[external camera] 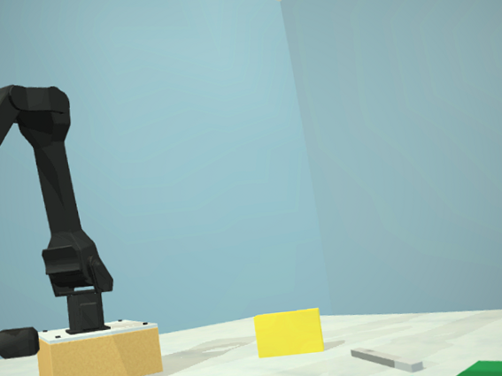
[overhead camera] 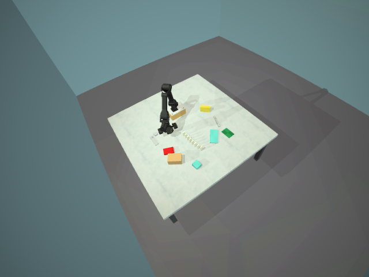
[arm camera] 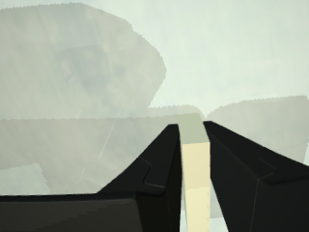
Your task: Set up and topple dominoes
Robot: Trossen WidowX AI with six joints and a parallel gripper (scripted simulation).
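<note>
My gripper tip is 18 cm short of the red block and 10 cm to the left of it. Also, from my gripper tip: tan block 30 cm ahead, 10 cm to the right, 2 cm above; then grey piece 11 cm to the right, 7 cm behind; then grey flat piece 16 cm to the right, 2 cm behind.
</note>
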